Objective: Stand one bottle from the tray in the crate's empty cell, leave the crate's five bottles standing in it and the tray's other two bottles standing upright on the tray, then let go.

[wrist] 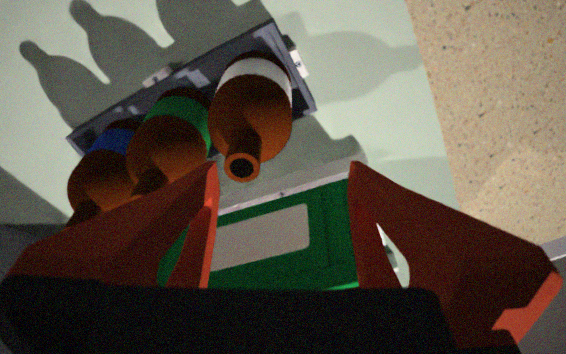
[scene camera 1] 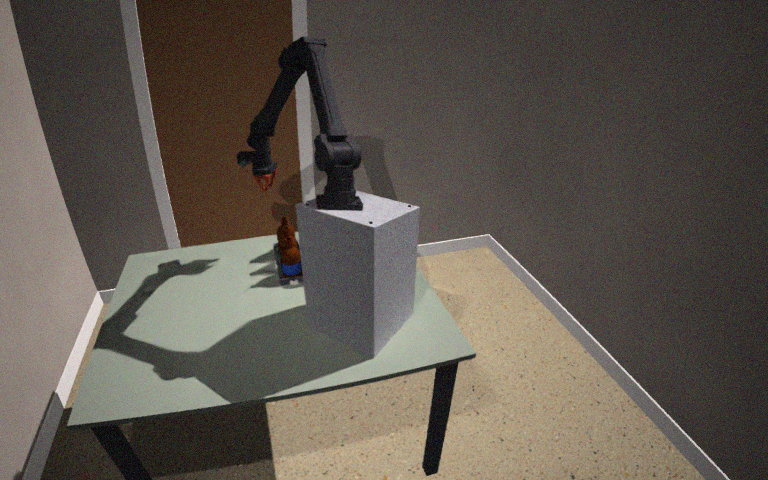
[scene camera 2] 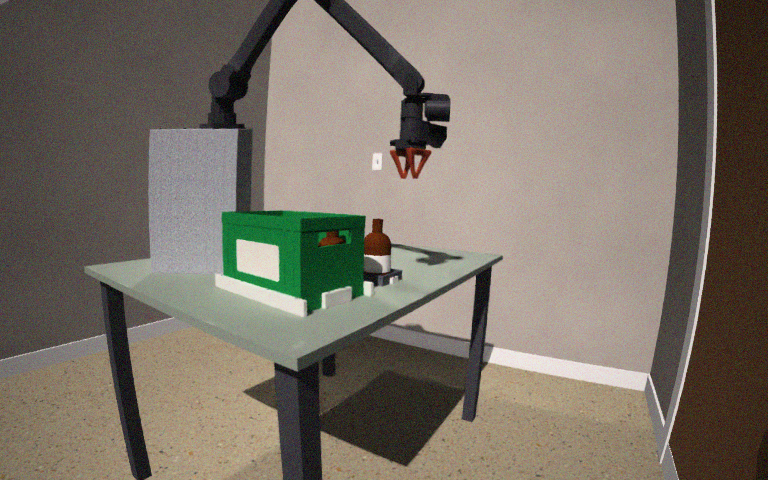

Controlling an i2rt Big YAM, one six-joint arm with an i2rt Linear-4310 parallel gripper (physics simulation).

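My gripper is open and empty, high above the table, over the area of the tray and crate. Three brown bottles stand upright on the dark tray: the white-banded bottle, the green-banded bottle in the middle, and the blue-banded bottle. The left finger partly covers the green-banded one in the wrist view. The green crate stands beside the tray. A brown bottle shows through its handle hole. The crate's cells are hidden.
White strips stand on the table along the crate's foot. The grey pedestal carries the arm and hides the crate in the first scene view. A wall with a light switch stands behind.
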